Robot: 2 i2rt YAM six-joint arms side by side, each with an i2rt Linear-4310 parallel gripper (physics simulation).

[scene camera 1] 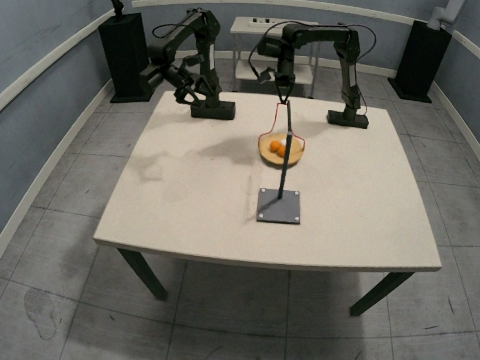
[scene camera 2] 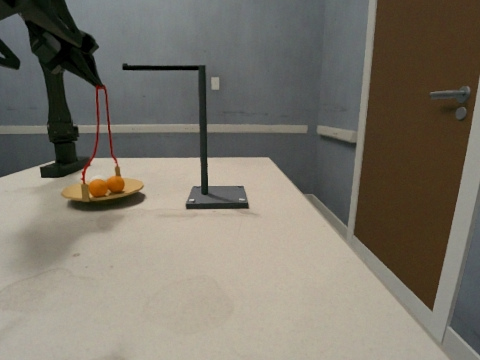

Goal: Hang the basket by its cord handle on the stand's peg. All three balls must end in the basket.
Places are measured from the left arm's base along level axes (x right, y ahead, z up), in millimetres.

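Pixels of known places: left gripper, fingertip midpoint: [scene camera 1: 283, 104] [scene camera 2: 101, 88]; right gripper, fingertip midpoint: [scene camera 1: 207, 101] [scene camera 2: 49, 54]; left arm's base, origin of the base link: [scene camera 1: 348, 118] [scene camera 2: 67, 164]; right arm's base, origin of the base link: [scene camera 1: 212, 105].
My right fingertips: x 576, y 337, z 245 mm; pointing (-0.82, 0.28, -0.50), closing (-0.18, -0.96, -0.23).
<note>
Ahead of a thing's pixels: the offset from my right fingertips to its top centre. "*": to the spot under its first point.
The shallow tan basket @[* dz -240, dx -208, dy -3 mm] [scene camera 1: 267, 158] [scene camera 2: 132, 188] rests on or very close to the table. Two orange balls @[dz -214, dx -233, dy -71 mm] [scene camera 1: 275, 146] [scene camera 2: 98, 188] and a white ball @[dz -214, dx -271, dy -87 mm] [scene camera 1: 283, 142] [scene camera 2: 96, 178] lie in it. Its red cord handle @[* dz -71, dx -226, dy -47 mm] [scene camera 1: 275, 117] [scene camera 2: 97, 120] rises upright in a tall, narrow loop. My left gripper [scene camera 1: 284, 101] [scene camera 2: 102, 85] is shut on the top of the cord. In scene camera 2 it is left of the stand's peg @[* dz +24, dx -261, dy +88 mm] [scene camera 1: 289, 117] [scene camera 2: 160, 67] and a little lower than it. My right gripper [scene camera 1: 202, 97] is open and empty at the back left, away from the basket.
The dark stand's square base @[* dz -256, dx -235, dy +227 mm] [scene camera 1: 270, 212] [scene camera 2: 220, 196] sits on the table, in front of the basket in scene camera 1 and right of it in scene camera 2. Its post @[dz +25, dx -262, dy +162 mm] [scene camera 1: 284, 167] [scene camera 2: 202, 125] rises to the horizontal peg. A white cart [scene camera 1: 237, 31] stands behind the table.
</note>
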